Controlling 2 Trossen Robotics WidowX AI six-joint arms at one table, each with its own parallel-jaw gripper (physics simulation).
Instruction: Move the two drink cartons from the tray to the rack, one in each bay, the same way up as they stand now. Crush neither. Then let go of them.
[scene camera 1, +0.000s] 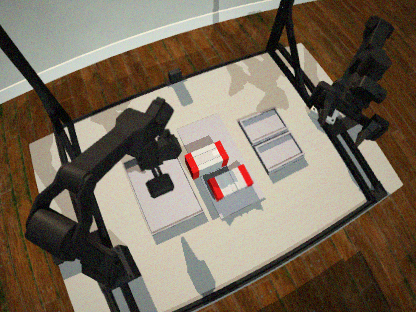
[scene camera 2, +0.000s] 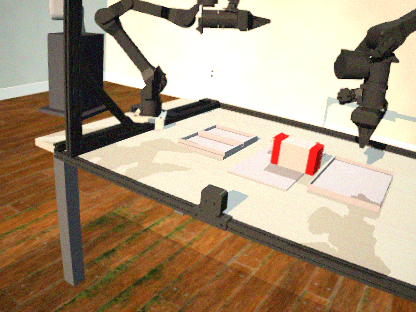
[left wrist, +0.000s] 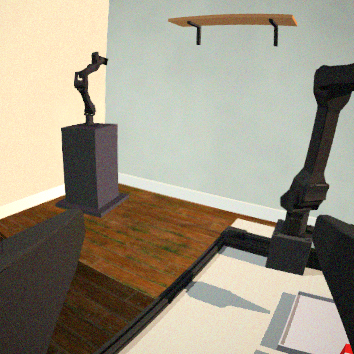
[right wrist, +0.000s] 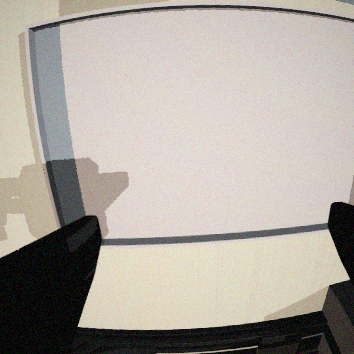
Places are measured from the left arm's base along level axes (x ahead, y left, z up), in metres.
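Pixels of known places: left gripper, fingertip midpoint: (scene camera 1: 338, 136) (scene camera 2: 269, 20) (left wrist: 203, 225); right gripper, fingertip midpoint: (scene camera 1: 153, 172) (scene camera 2: 364, 143) (right wrist: 218, 222); left arm's base, link origin: (scene camera 2: 149, 113); right arm's base, link origin: (scene camera 1: 110, 268) (left wrist: 293, 229).
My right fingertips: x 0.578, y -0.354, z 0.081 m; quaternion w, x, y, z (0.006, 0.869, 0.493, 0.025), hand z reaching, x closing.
For each thing: its middle in the pictures, then the offset to it from my right fingertips. "pt": a spot on its surface instead. Level surfaces: height alone.
- flat pale mat, surface height: 0.113 m down
- two-bay rack, body centre: (scene camera 2: 219, 139) (scene camera 1: 271, 138) 0.348 m back, 0.230 m left, 0.107 m down
- rimmed tray, body centre: (right wrist: 218, 130) (left wrist: 346, 330) (scene camera 2: 354, 180) (scene camera 1: 161, 187) 0.003 m ahead, 0.017 m left, 0.109 m down
- small black block, surface spot: (scene camera 2: 214, 201) (scene camera 1: 171, 73) pt 0.364 m back, 0.209 m right, 0.081 m down
Two white drink cartons with red ends lie side by side on a flat pale mat (scene camera 1: 202, 126) (scene camera 2: 255, 173): the farther one (scene camera 1: 206, 157) (scene camera 2: 297, 155) and the nearer one (scene camera 1: 230, 182), which is mostly hidden behind the first in scene camera 2. The two-bay rack (scene camera 1: 272, 138) (scene camera 2: 202, 149) is empty, to the right of the cartons in scene camera 1. My right gripper (scene camera 1: 159, 187) (scene camera 2: 365, 144) (right wrist: 218, 222) is open and empty above the rimmed tray (scene camera 1: 172, 215) (scene camera 2: 350, 183) (right wrist: 215, 125), which holds nothing. My left gripper (scene camera 2: 269, 21) (left wrist: 203, 225) is open and empty, high and away from the cartons.
A small black block (scene camera 1: 175, 76) (scene camera 2: 214, 201) is fixed to the table's edge rail. Dark frame posts (scene camera 1: 285, 25) (scene camera 2: 73, 75) rise at the table's ends. A grey pedestal (left wrist: 90, 165) with a small arm stands beyond the table, and a wooden shelf (left wrist: 232, 20) hangs on the wall.
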